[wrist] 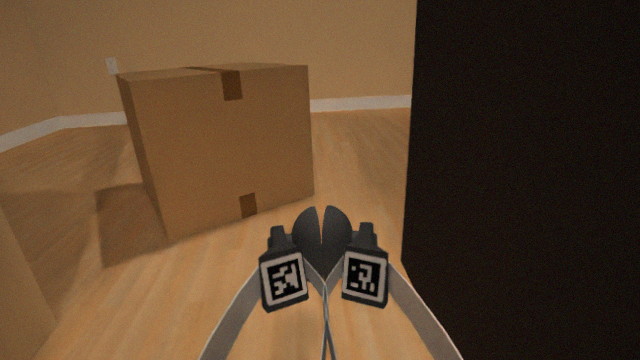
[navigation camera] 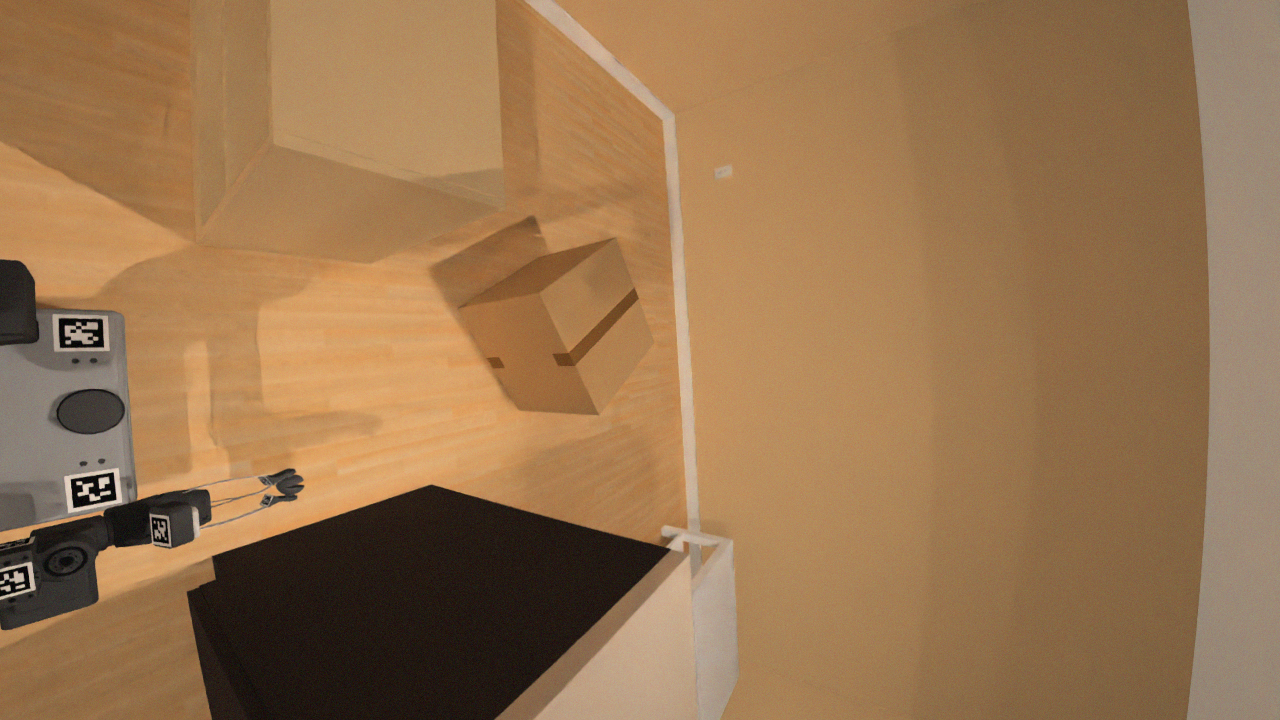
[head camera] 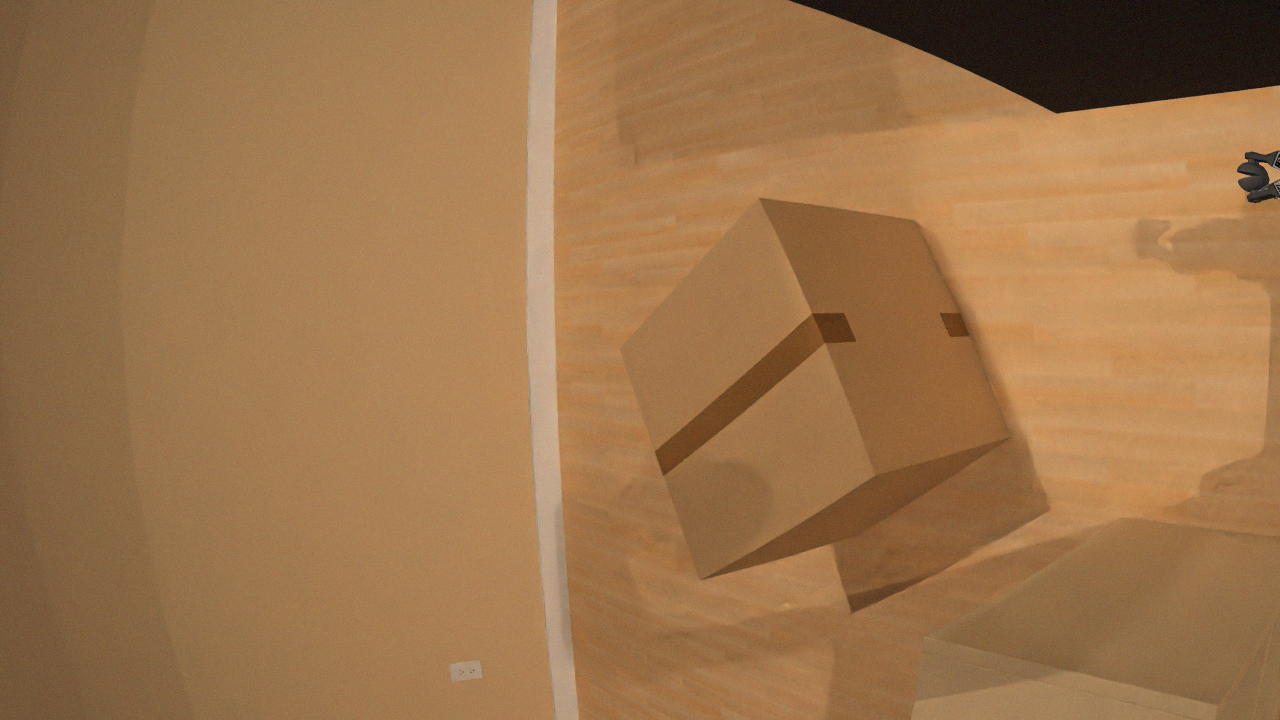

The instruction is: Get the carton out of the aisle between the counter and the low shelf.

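Seen in the pictures: gripper, fingertip midpoint: (navigation camera: pixel 302 482) (head camera: pixel 1238 177); robot's base, link origin: (navigation camera: pixel 90 407).
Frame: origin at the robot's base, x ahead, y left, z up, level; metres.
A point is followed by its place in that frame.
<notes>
The brown taped carton (head camera: pixel 716 322) {x 1.154, y 0.041, z 0.406 m} (navigation camera: pixel 528 340) {x 0.881, y 0.110, z 0.263 m} (wrist: pixel 225 145) stands upright on the floor, turned at an angle, a little apart from the wall's white baseboard (head camera: pixel 543 268) {x 2.431, y -0.086, z 0.037 m} (navigation camera: pixel 680 313) {x 2.421, y 0.310, z 0.039 m} (wrist: pixel 360 103). A tall black block (head camera: pixel 1056 53) {x 0.506, y -0.340, z 0.314 m} (navigation camera: pixel 402 608) {x 0.303, y -0.346, z 0.573 m} (wrist: pixel 520 150), which looks like the counter, is on the wrist view's right. A lower beige block (head camera: pixel 1118 608) {x 0.358, y 0.345, z 0.419 m} (navigation camera: pixel 384 89) {x 0.302, y 0.480, z 0.610 m} (wrist: pixel 15 300), perhaps the low shelf, is on its left. My gripper (head camera: pixel 1250 176) {x 0.242, y -0.151, z 0.359 m} (navigation camera: pixel 290 484) {x 0.242, y -0.151, z 0.359 m} (wrist: pixel 322 231) {x 0.242, y -0.151, z 0.359 m} is shut and empty, apart from the carton and close beside the black block.
My base (navigation camera: pixel 26 411) {x -0.063, y 0.009, z 0.160 m} shows at the left of the navigation view. A white table (navigation camera: pixel 716 617) {x 1.865, y -1.356, z 0.450 m} stands against the wall beyond the black block, partly hidden by it. Wooden floor lies between my gripper and the carton. A wall outlet (head camera: pixel 465 670) {x 2.405, y 1.174, z 0.402 m} (navigation camera: pixel 723 171) {x 2.405, y 1.179, z 0.403 m} (wrist: pixel 111 66) is on the wall.
</notes>
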